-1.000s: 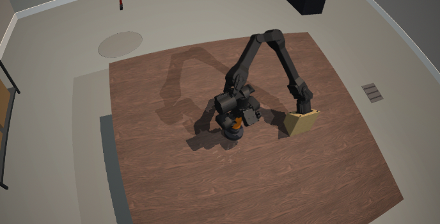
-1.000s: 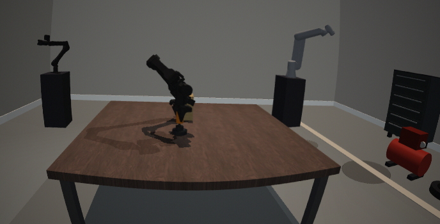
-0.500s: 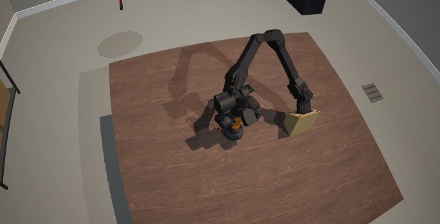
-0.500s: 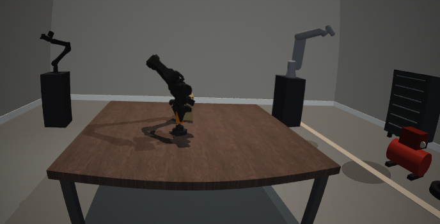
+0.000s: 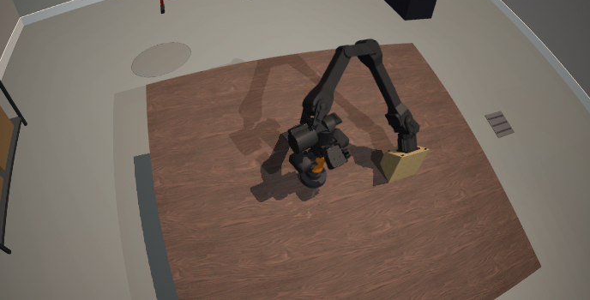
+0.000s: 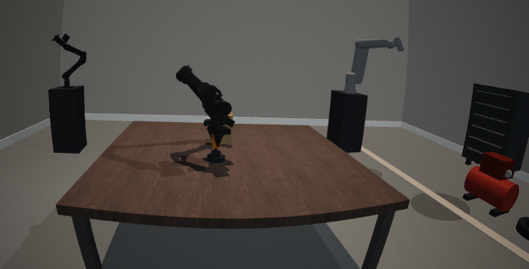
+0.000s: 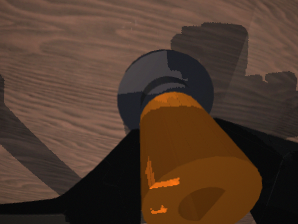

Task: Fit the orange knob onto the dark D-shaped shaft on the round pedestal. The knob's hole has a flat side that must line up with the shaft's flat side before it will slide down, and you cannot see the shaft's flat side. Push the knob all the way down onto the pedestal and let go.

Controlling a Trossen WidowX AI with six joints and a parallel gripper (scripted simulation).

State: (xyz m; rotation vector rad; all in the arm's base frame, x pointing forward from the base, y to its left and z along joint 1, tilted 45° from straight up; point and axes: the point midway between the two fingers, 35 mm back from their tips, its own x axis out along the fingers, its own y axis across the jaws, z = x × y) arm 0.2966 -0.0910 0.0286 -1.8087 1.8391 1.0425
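The orange knob is 2 cm above my gripper tip. The rest, counted from my gripper tip: dark round pedestal 4 cm below.
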